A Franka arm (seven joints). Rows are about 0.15 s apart.
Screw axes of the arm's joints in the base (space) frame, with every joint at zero. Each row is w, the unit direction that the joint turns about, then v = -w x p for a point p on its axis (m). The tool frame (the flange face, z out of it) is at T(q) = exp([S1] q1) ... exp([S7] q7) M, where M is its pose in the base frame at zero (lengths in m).
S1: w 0 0 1 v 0 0 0
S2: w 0 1 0 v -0.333 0 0
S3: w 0 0 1 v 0 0 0
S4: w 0 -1 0 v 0.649 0 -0.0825
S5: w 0 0 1 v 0 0 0
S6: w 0 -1 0 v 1.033 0 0
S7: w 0 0 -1 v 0 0.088 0
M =
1 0 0 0.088
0 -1 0 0
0 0 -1 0.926
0 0 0 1
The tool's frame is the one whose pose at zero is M.
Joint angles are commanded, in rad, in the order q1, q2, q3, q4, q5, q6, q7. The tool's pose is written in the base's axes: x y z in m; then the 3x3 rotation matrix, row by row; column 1 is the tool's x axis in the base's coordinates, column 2 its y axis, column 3 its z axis. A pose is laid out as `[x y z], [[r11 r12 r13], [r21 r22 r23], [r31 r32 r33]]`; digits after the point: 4 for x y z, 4 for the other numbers.
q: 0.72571, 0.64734, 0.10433, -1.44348, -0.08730, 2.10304, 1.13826
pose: [0.4990 0.5191 0.3120], [[0.9592 -0.2820 0.0203], [-0.2821 -0.9594 0.0034], [0.0185 -0.0090 -0.9998]]
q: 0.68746, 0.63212, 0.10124, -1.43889, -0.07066, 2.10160, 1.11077
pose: [0.5201 0.4995 0.3248], [[0.9528 -0.3026 0.0253], [-0.3031 -0.9527 0.0228], [0.0172 -0.0294 -0.9994]]
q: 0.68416, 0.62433, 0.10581, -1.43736, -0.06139, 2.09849, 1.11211
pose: [0.5196 0.5000 0.3310], [[0.9512 -0.3078 0.0228], [-0.3084 -0.9506 0.0342], [0.0111 -0.0396 -0.9992]]
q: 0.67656, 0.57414, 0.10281, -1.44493, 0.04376, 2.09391, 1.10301
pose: [0.5189 0.4968 0.3632], [[0.9348 -0.3552 -0.0085], [-0.3516 -0.9283 0.1211], [-0.0509 -0.1102 -0.9926]]
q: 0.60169, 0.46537, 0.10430, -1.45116, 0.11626, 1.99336, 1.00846
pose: [0.5364 0.4507 0.4281], [[0.9346 -0.3538 -0.0351], [-0.3434 -0.9239 0.1686], [-0.0921 -0.1455 -0.9851]]
